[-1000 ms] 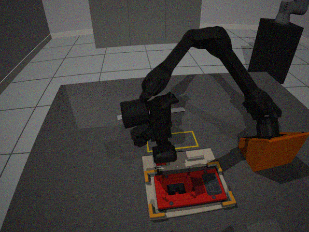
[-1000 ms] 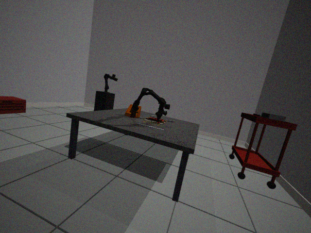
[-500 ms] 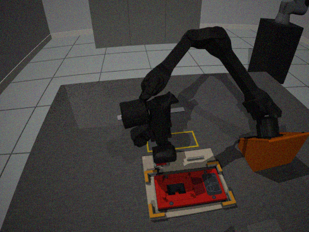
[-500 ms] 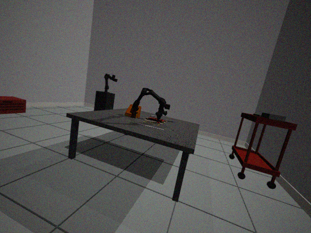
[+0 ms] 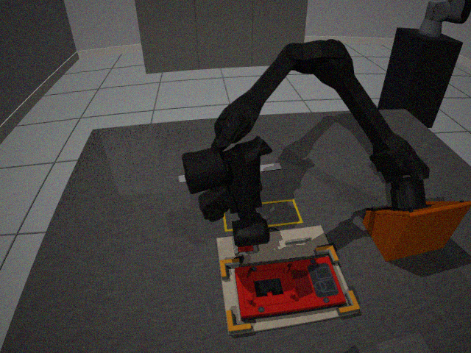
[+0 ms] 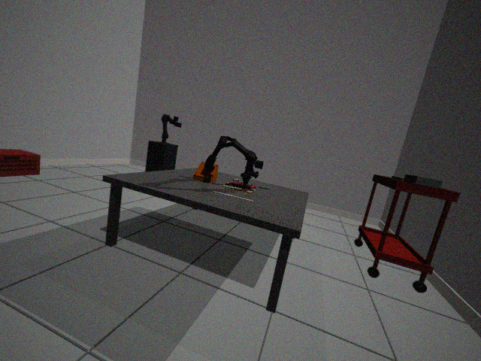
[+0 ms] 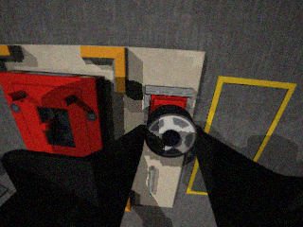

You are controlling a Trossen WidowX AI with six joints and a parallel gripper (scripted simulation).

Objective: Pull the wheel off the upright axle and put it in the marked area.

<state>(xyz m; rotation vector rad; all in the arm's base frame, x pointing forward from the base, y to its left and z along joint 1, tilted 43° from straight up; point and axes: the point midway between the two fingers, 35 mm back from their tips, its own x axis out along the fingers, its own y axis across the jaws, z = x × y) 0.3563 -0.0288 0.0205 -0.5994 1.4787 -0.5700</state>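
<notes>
The black upright axle is 1 cm below my gripper tip. Also, from my gripper tip: grey wheel (right at my gripper tip).
</notes>
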